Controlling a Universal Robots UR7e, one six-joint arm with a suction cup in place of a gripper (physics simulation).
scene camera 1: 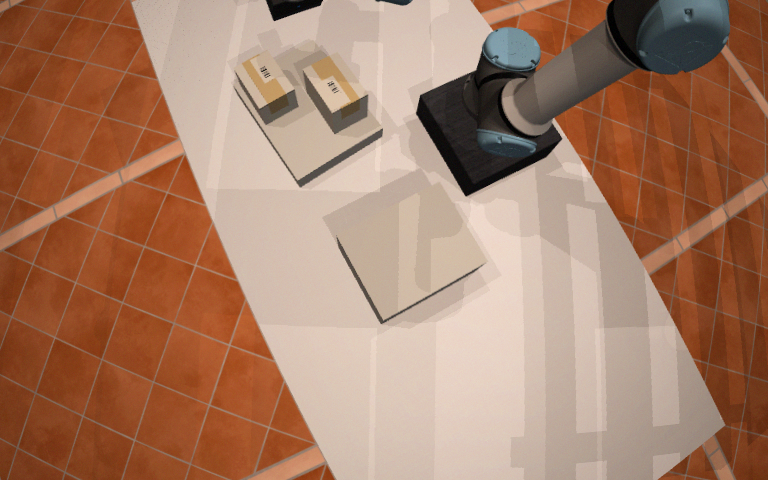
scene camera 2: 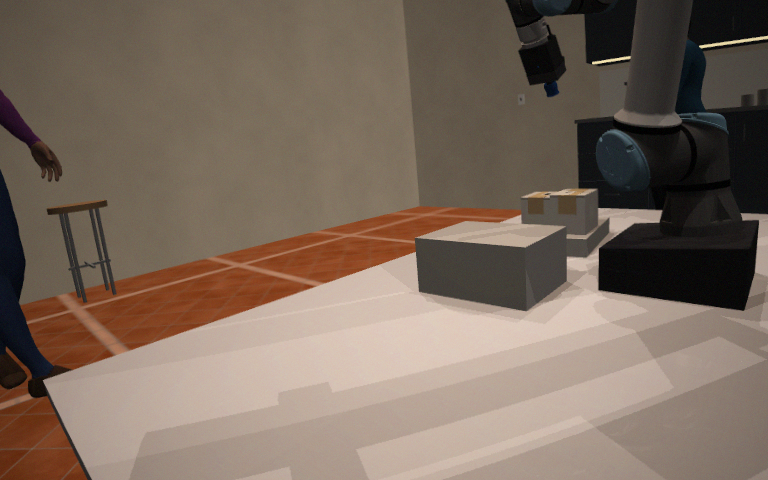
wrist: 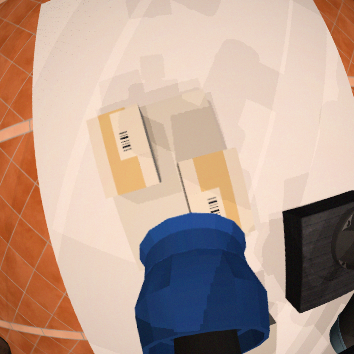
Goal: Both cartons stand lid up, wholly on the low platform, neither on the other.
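Pixels of known places: hand, tool point: (scene camera 2: 553,93) (wrist: 193,254); arm's base, link origin: (scene camera 2: 699,229) (wrist: 353,236).
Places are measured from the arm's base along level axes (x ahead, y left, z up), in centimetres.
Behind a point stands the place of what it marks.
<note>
Two cartons stand lid up, apart, on the low platform (scene camera 1: 308,152) @(x 45.3, y -4.2, z -5.4 cm) (scene camera 2: 577,246) @(x 28.7, y -3.4, z -7.5 cm) (wrist: 145,215) @(x 47.3, y -10.3, z -5.5 cm). The left carton (scene camera 1: 265,84) @(x 49.5, y -20.6, z 2.8 cm) (scene camera 2: 532,212) @(x 49.1, y -15.6, z -1.8 cm) (wrist: 118,172) @(x 50.0, y -19.0, z 2.8 cm) is close to the platform's outer edge. The right carton (scene camera 1: 331,90) @(x 36.2, y -11.8, z 5.0 cm) (scene camera 2: 577,212) @(x 30.8, y -7.8, z 0.5 cm) (wrist: 209,172) @(x 35.8, y -17.8, z 5.0 cm) is on the side toward the robot base; in the wrist view the blue cup hides its near part. Each lid shows tan tape and a barcode label. My suction gripper (scene camera 2: 552,90) (wrist: 192,232) is open and empty, high above the table and well clear of both cartons. Its cup face is hidden in the wrist view.
A taller grey block (scene camera 1: 413,254) @(x 33.2, y 28.4, z 1.7 cm) (scene camera 2: 470,271) @(x 30.7, y 37.0, z -4.1 cm) stands near the low platform. The black robot base (scene camera 1: 453,135) @(x 13.0, y 5.5, z -1.2 cm) (scene camera 2: 673,266) @(x 0.1, y 16.7, z -3.8 cm) (wrist: 295,260) @(x 15.0, y 3.8, z -4.4 cm) is on the platform's other side. A stool (scene camera 2: 77,207) and part of a person (scene camera 2: 11,254) are beyond the table.
</note>
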